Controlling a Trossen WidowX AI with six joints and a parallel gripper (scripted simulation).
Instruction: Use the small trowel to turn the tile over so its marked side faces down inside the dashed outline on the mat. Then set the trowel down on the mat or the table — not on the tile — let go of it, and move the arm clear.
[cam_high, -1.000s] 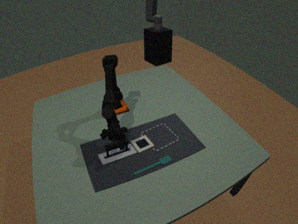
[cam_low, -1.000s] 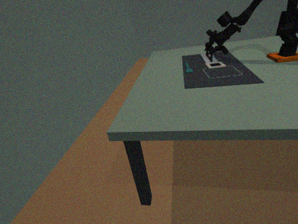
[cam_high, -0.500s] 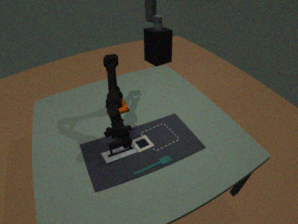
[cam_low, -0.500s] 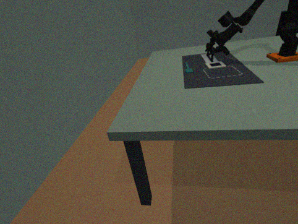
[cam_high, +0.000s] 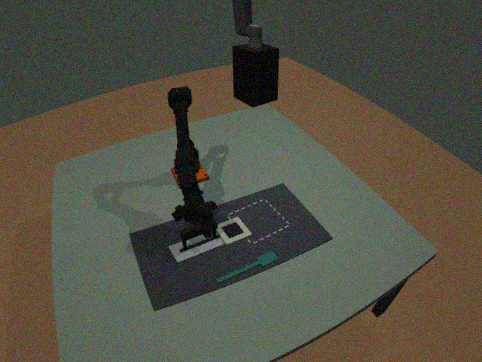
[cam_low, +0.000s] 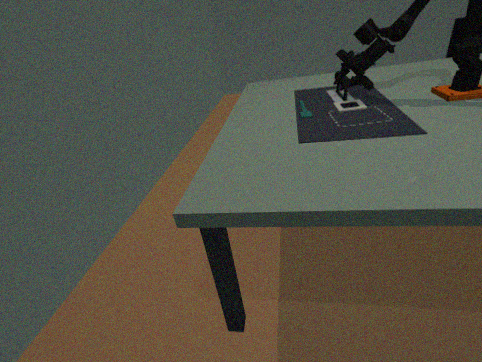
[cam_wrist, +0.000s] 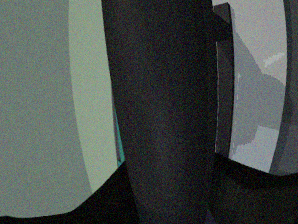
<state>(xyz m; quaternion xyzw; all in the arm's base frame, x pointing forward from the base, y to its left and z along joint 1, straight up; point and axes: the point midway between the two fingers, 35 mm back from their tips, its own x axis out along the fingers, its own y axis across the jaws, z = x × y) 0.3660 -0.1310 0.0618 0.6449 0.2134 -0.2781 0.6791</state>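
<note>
My gripper tip is 70 mm to the right of the dark mat and 70 mm above it. From my gripper tip the other things lie so: white tile 100 mm to the left, 50 mm below, 20 mm behind; teal trowel 140 mm ahead, 70 mm to the left, 50 mm below.
</note>
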